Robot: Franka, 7 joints.
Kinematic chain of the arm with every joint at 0, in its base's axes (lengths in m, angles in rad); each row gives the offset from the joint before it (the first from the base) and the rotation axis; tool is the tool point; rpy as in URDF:
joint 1: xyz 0 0 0.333 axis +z
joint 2: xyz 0 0 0 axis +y
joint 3: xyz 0 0 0.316 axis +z
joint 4: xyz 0.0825 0 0 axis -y
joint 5: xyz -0.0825 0 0.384 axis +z
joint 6: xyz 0 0 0 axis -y
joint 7: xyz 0.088 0 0 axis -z
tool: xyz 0 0 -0.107 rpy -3.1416 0 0
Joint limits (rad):
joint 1: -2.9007..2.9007
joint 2: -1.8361..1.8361
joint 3: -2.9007..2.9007
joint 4: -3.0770..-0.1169
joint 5: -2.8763..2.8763
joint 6: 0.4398..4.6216
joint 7: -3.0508..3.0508
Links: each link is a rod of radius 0.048 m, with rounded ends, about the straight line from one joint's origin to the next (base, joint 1, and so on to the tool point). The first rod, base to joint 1, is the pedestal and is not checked.
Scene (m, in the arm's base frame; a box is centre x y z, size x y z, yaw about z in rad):
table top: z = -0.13
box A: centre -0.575 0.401 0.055 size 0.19 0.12 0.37 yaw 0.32
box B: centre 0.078 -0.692 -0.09 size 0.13 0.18 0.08 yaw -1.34
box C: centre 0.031 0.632 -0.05 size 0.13 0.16 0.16 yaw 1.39
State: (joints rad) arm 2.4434 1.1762 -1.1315 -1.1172 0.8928 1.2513 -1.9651
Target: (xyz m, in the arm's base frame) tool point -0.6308 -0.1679 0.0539
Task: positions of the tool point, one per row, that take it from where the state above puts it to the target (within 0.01 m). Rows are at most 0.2 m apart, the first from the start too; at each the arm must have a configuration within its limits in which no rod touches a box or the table.
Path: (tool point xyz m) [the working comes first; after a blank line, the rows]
Joints at the target: 2.9007 1.3333 0.4483 -1.2366 1.0952 1.4072 -1.9651
Straight joint move there: touches box A.

1: -0.2454 0.6288 0.2723
2: -0.3153 0.5719 0.3117
3: -0.3877 0.4912 0.3780
4: -0.4442 0.3830 0.4598
5: -0.4913 0.2905 0.4598
6: -0.5196 0.1880 0.4672
7: -0.5267 0.0801 0.4779
8: -0.5883 0.0500 0.4102
9: -0.6361 -0.0048 0.3125
10: -0.6546 -0.0813 0.1907
11: -0.6308 -0.1679 0.0539

